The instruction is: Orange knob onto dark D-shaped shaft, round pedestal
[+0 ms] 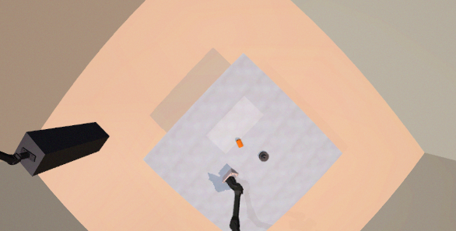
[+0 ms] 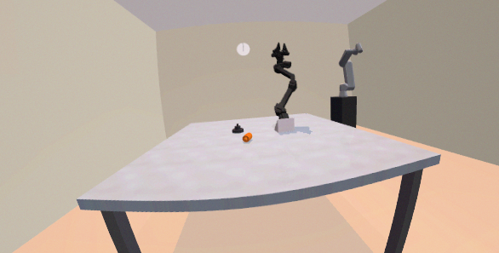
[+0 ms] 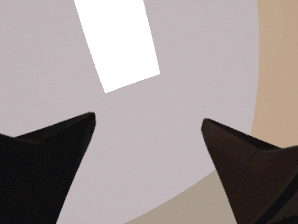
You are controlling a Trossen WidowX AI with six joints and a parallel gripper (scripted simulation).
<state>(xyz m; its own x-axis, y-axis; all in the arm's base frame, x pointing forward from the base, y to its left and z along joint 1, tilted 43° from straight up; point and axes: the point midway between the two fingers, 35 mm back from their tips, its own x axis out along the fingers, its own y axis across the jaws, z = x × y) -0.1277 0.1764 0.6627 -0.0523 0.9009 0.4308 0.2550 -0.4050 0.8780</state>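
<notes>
My gripper tip is 68 cm above the orange knob, 44 cm to the right of it and 40 cm short of it. From my gripper tip the other things lie so: round dark pedestal 67 cm below, 45 cm ahead, 20 cm to the left.
</notes>
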